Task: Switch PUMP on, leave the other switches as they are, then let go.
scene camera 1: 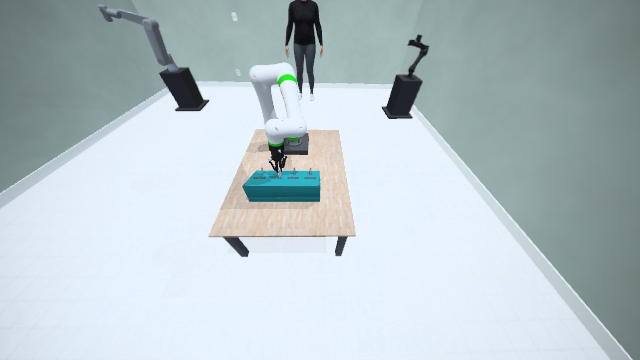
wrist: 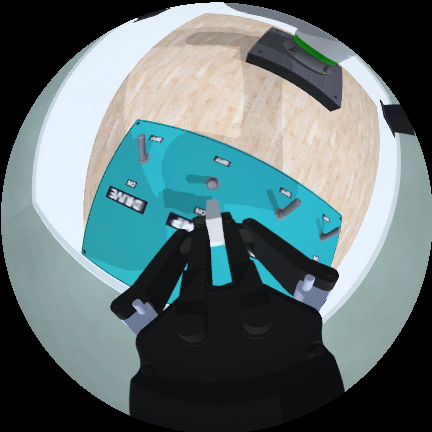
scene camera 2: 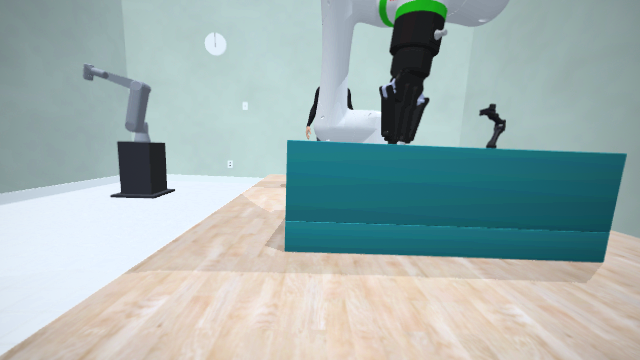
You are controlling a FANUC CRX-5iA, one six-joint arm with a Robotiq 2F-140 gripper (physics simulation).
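Seen in the pictures: gripper, fingertip midpoint: (scene camera 1: 279, 175) (wrist: 213, 209); arm's base, origin of the base link: (scene camera 1: 294, 141) (wrist: 306, 56).
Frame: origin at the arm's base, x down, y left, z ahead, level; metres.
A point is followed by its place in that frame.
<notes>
A teal switch box (scene camera 1: 283, 193) @[x -0.041, y -0.032, z 0.652 m] (scene camera 2: 450, 192) @[x -0.047, y -0.037, z 0.651 m] (wrist: 112, 235) @[x -0.088, y -0.212, z 0.582 m] has a row of grey toggle levers on top. In the wrist view the PUMP lever (wrist: 212, 183) @[x -0.083, y -0.088, z 0.457 m] is second from the left and shows almost end-on, so its tilt is hard to tell. Its name plate (wrist: 179, 222) @[x -0.063, y -0.113, z 0.527 m] is partly hidden by my gripper. My gripper (scene camera 1: 279, 173) @[x -0.054, y -0.074, z 0.494 m] (scene camera 2: 399, 143) (wrist: 213, 209) @[x -0.054, y -0.074, z 0.494 m] is shut and empty, pointing down at the top of the box, with its tips on the ON-label side of the PUMP lever. I cannot tell whether they touch it.
The DRIVE lever (wrist: 142, 148) @[x -0.057, y -0.204, z 0.443 m] leans toward its OFF label. Two more levers (wrist: 288, 209) @[x -0.058, y 0.029, z 0.451 m] (wrist: 329, 233) @[x -0.055, y 0.146, z 0.454 m] stand on the other side of PUMP. The box stands on a wooden table (scene camera 1: 285, 220) @[x 0.057, y -0.018, z 0.800 m] (scene camera 2: 320, 310) @[x 0.056, y -0.236, z 0.779 m] (wrist: 200, 90) @[x 0.056, y -0.195, z 0.274 m], in front of the arm's dark base (scene camera 1: 299, 149) @[x 0.008, y 0.052, z 0.113 m] (wrist: 295, 67) @[x 0.005, y -0.022, z 0.103 m].
</notes>
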